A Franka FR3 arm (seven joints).
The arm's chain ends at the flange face. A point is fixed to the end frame.
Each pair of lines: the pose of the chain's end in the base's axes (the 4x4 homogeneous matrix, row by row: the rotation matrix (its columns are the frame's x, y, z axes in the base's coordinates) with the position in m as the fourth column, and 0 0 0 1 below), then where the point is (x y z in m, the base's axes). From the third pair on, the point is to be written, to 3 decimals.
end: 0.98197 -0.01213 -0.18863 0.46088; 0.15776 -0.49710 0.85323 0.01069; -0.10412 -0.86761 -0.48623 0.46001; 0 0 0 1
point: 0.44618 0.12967 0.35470
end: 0.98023 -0.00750 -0.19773 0.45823; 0.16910 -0.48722 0.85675 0.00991; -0.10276 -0.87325 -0.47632 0.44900; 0 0 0 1
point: 0.44224 0.12994 0.34507
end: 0.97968 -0.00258 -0.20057 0.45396; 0.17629 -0.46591 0.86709 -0.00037; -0.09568 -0.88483 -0.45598 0.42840; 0 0 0 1
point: 0.438 0.122 0.327
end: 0.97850 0.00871 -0.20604 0.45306; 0.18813 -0.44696 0.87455 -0.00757; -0.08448 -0.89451 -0.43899 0.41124; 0 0 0 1
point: 0.436 0.117 0.313
